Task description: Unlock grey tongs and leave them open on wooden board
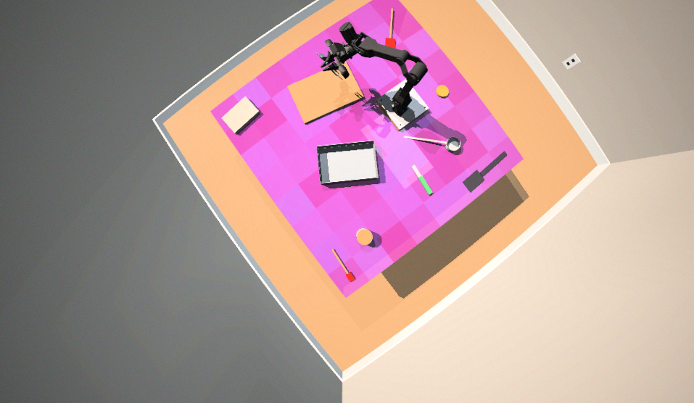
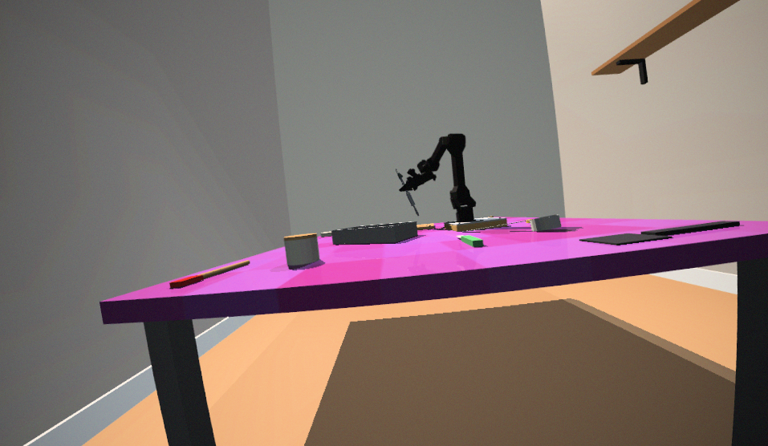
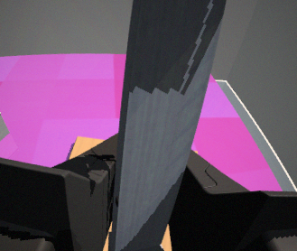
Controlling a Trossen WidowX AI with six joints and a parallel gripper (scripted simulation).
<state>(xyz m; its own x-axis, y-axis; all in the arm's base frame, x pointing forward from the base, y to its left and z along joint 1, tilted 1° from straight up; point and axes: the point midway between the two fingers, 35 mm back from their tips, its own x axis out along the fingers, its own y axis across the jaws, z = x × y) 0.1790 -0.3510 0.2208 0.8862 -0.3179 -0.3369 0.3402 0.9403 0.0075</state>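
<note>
The wooden board lies 23 cm below my gripper tip. The rest, counted from my gripper tip: beige block 43 cm ahead, 24 cm to the right, 22 cm below; then green-ended tool 3 cm behind, 71 cm to the left, 23 cm below; then roasting tin 20 cm ahead, 37 cm to the left, 21 cm below.
</note>
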